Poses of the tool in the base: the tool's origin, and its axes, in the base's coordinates. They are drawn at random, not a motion.
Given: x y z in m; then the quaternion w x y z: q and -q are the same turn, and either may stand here.
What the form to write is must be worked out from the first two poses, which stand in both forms.
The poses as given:
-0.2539 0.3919 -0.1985 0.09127 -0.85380 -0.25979 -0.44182
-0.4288 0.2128 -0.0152 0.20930 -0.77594 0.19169 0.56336
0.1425 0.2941 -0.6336 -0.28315 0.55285 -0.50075 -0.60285
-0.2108 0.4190 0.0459 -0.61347 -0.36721 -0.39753 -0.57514
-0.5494 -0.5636 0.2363 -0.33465 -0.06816 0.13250 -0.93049
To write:
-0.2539 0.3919 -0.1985 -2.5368 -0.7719 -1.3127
-0.4288 0.2128 -0.0152 -2.1583 0.5332 1.5670
0.1425 0.2941 -0.6336 -1.4800 1.3405 1.6138
-0.2108 0.4190 0.0459 0.8466 0.9165 1.3260
-0.5494 -0.5636 0.2363 0.1779 -0.3458 2.4282

